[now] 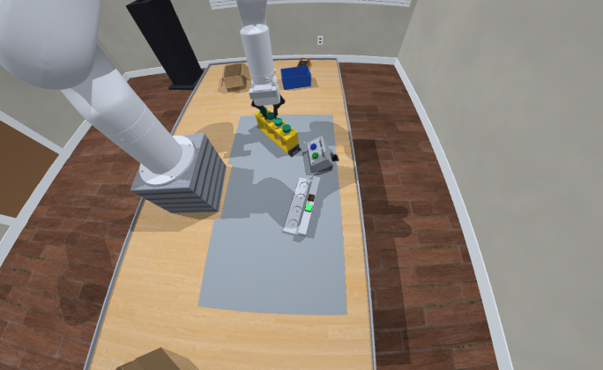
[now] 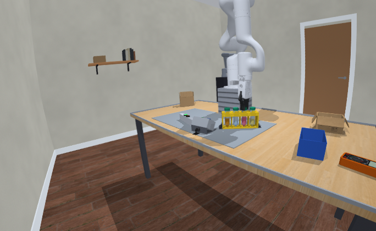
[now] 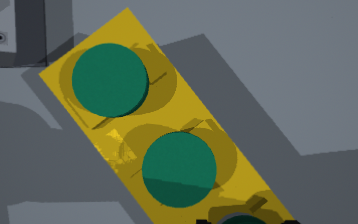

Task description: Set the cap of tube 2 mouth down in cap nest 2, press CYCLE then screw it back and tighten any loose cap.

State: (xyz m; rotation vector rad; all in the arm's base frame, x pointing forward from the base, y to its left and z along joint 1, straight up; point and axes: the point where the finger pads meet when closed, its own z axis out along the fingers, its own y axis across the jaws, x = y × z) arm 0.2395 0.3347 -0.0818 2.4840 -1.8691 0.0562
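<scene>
My gripper is now 10 mm above the green cap. Round my hand: green key (210 mm ahead, 140 mm to the right, 60 mm below); then key housing (220 mm ahead, 110 mm to the right, 70 mm below); then blue key (200 mm ahead, 90 mm to the right, 60 mm below).
</scene>
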